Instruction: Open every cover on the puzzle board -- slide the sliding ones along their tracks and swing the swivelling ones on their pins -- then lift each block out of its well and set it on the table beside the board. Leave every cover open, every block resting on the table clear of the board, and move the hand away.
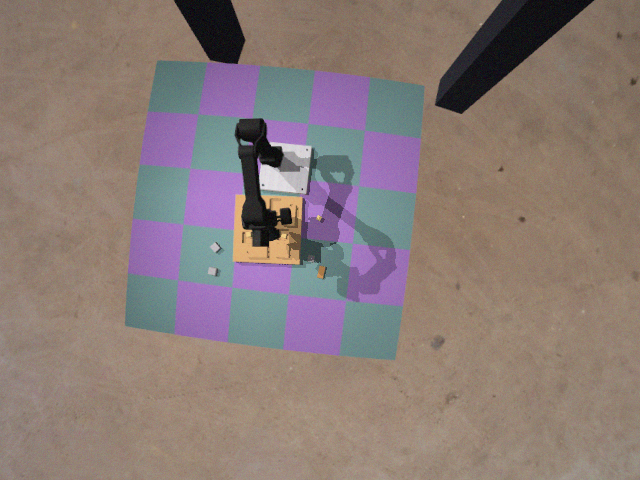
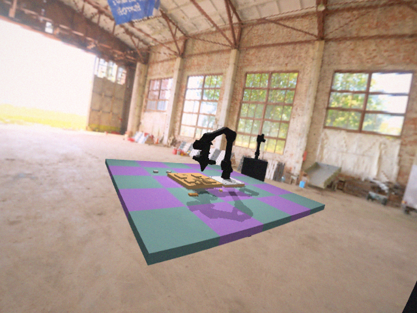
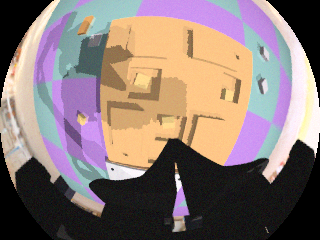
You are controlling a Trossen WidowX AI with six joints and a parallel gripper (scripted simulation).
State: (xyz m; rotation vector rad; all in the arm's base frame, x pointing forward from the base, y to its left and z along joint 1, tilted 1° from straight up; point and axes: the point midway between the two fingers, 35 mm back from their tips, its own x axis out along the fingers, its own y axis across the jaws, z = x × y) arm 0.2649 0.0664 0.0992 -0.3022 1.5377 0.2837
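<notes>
Now: gripper tip 4 cm short of the orange puzzle board and 6 cm above it. Round my gripper tip: orange block: 17 cm ahead, 26 cm to the left, 8 cm below.
</notes>
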